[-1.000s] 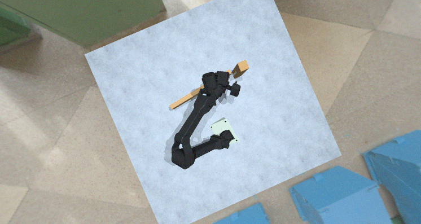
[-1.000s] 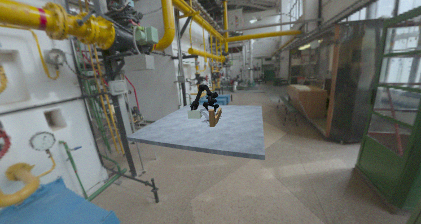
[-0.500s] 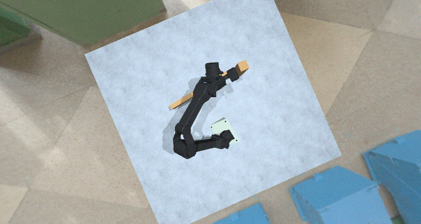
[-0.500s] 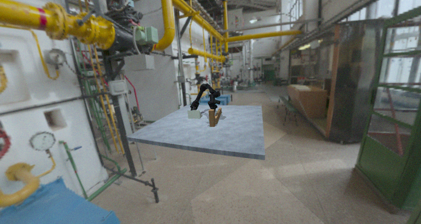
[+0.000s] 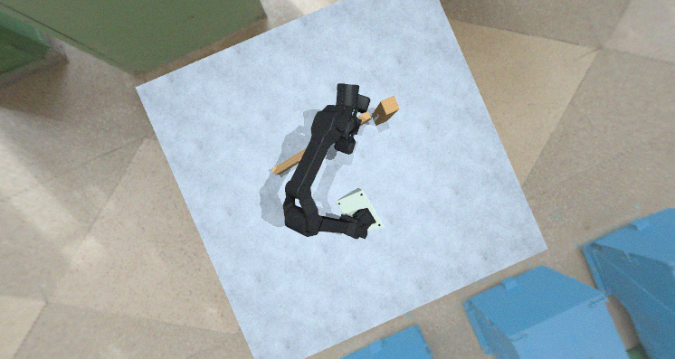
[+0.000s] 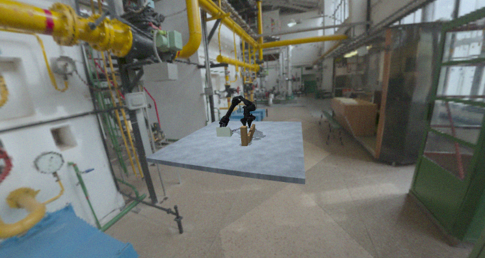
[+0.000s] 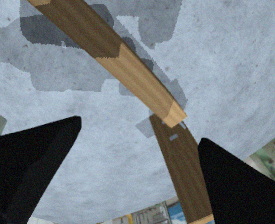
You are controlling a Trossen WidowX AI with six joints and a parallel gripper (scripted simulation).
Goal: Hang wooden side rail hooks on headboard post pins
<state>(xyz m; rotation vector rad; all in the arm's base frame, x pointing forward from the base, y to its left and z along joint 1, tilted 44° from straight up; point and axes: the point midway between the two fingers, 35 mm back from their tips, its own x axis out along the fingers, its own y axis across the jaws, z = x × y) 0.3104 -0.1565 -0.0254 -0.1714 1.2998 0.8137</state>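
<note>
Right now the wooden headboard post is 120 mm to the right of my gripper tip, 50 mm below it and 10 mm behind it.
</note>
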